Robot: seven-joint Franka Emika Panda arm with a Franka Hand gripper.
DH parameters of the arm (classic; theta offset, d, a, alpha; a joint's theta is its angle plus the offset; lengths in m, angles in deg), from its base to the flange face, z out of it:
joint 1: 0 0.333 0 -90
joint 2: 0 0 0 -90
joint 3: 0 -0.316 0.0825 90
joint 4: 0 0 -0.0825 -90
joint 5: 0 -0.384 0 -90
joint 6: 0 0 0.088 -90
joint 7: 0 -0.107 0 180
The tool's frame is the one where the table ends.
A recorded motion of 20 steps. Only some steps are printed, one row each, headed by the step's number.
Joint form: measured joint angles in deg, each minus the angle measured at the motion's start. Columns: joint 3, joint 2, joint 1, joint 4, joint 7, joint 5, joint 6.
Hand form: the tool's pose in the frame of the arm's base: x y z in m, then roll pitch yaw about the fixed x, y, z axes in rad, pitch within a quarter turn. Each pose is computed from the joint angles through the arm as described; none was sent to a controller.
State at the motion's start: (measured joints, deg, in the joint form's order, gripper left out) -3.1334 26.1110 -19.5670 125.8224 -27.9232 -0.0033 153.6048
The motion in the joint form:
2: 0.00 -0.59 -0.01 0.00 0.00 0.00 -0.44
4: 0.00 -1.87 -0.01 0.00 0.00 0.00 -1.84
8: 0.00 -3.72 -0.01 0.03 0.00 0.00 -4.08
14: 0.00 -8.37 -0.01 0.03 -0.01 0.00 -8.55
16: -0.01 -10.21 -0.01 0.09 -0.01 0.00 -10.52
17: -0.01 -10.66 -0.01 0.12 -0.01 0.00 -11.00
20: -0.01 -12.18 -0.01 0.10 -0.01 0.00 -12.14
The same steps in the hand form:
2: 0.5359 -0.1576 0.1814 -3.1056 -0.0175 -0.7804
4: 0.5366 -0.1579 0.1917 -3.1076 -0.0162 -0.7798
8: 0.5366 -0.1580 0.2060 -3.1124 -0.0105 -0.7789
14: 0.5370 -0.1585 0.2443 -3.1147 -0.0151 -0.7776
16: 0.5357 -0.1581 0.2587 -3.1177 -0.0129 -0.7768
17: 0.5352 -0.1579 0.2621 -3.1186 -0.0122 -0.7767
20: 0.5350 -0.1579 0.2752 -3.1166 -0.0190 -0.7764

